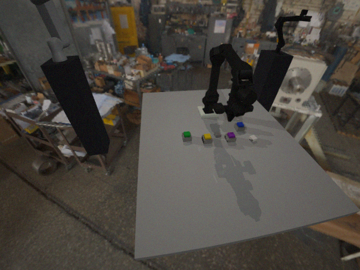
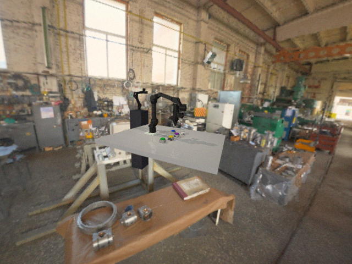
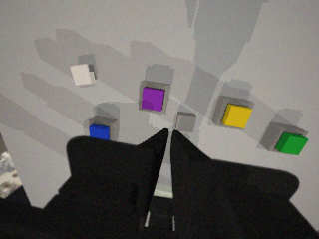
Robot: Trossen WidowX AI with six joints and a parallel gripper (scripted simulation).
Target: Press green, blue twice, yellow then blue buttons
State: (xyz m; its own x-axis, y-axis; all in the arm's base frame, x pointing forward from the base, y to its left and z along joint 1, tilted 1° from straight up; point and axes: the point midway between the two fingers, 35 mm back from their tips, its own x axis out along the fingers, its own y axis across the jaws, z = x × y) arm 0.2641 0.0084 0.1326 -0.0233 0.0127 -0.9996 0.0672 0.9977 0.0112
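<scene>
Right now the blue button is 13 cm to the left of my gripper tip, 9 cm below it and 7 cm behind it. Also, from my gripper tip: purple button 9 cm below, 3 cm to the left, 1 cm ahead; grey block 11 cm below, 3 cm to the right, 3 cm behind; yellow button 10 cm to the right, 9 cm below.
</scene>
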